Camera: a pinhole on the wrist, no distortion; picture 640 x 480 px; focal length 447.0 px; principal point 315.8 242.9 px. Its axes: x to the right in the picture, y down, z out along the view. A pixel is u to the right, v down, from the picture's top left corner.
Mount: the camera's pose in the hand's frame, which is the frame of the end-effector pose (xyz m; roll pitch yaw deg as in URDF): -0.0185 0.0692 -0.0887 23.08 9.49 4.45
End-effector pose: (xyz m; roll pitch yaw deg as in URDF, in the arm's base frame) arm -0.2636 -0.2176 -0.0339 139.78 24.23 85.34
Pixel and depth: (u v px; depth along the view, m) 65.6 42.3 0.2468
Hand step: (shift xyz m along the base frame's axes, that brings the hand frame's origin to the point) -0.0441 -0.1686 -0.1163
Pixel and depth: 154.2 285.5 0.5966
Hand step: 0.2116 -0.3220 -0.3762
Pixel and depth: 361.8 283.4 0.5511
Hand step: 0.2007 -0.0472 -0.4022
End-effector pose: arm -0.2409 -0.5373 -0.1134 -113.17 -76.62 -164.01
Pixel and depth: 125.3 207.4 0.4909
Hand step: 0.1503 -0.3858 -0.1295
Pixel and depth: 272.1 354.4 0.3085
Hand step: -0.0478 -0.2212 -0.0179
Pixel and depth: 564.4 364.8 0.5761
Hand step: -0.1593 -0.4600 0.3447
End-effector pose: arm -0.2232 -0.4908 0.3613 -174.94 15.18 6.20
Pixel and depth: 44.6 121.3 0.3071
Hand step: -0.2018 0.1336 -0.1312
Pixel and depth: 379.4 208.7 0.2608
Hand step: 0.0230 0.0597 -0.1422
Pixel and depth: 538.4 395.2 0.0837
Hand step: 0.0440 -0.0631 -0.0073
